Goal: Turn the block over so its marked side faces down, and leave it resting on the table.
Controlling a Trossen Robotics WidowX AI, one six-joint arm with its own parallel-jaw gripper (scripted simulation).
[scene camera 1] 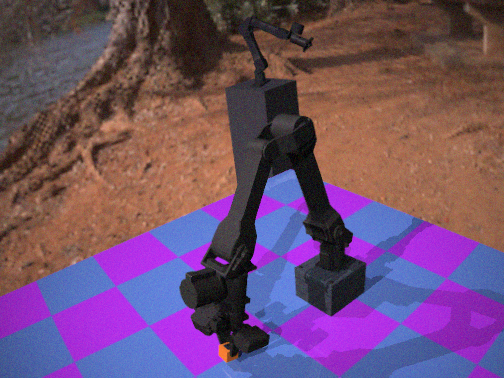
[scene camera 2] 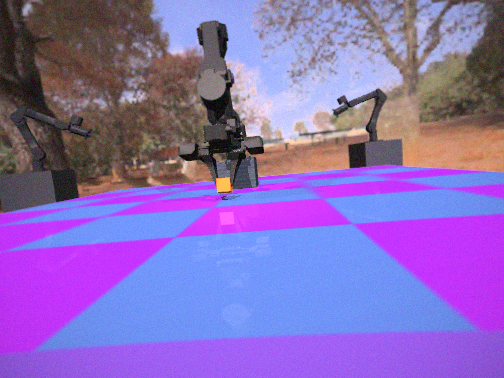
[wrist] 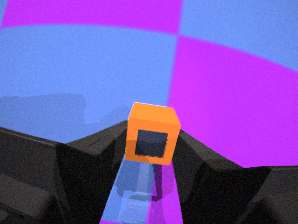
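Observation:
Orange block carried by my gripper. Scene camera 2 also shows the gripper; the wrist view shows the gripper as well.

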